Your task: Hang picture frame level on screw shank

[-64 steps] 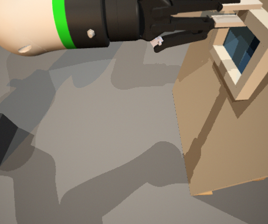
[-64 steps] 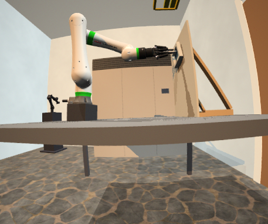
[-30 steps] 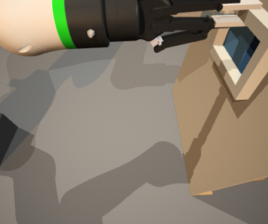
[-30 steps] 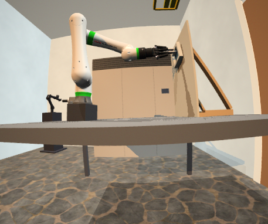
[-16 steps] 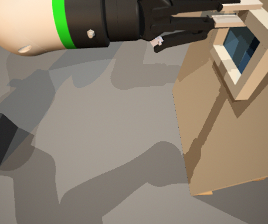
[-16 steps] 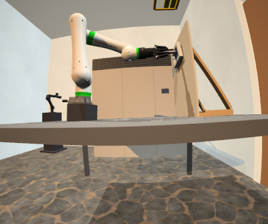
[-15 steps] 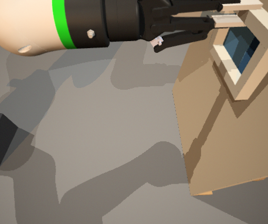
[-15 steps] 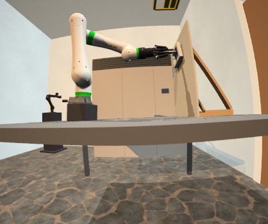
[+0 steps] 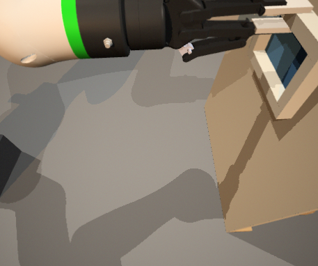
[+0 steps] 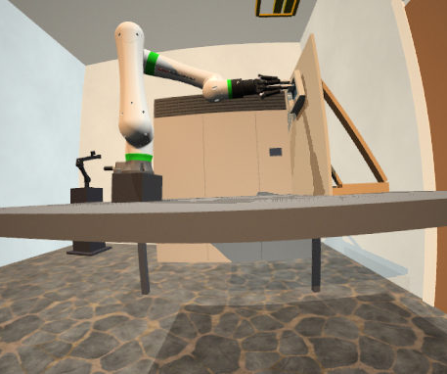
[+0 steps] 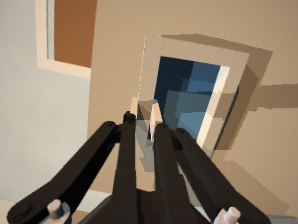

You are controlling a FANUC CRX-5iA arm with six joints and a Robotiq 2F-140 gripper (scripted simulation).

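Now: the picture frame 40 mm ahead of my hand, 10 mm to the right of it and 50 mm below it. The rest, counted from my hand: tan wall board: 60 mm ahead, 220 mm below.
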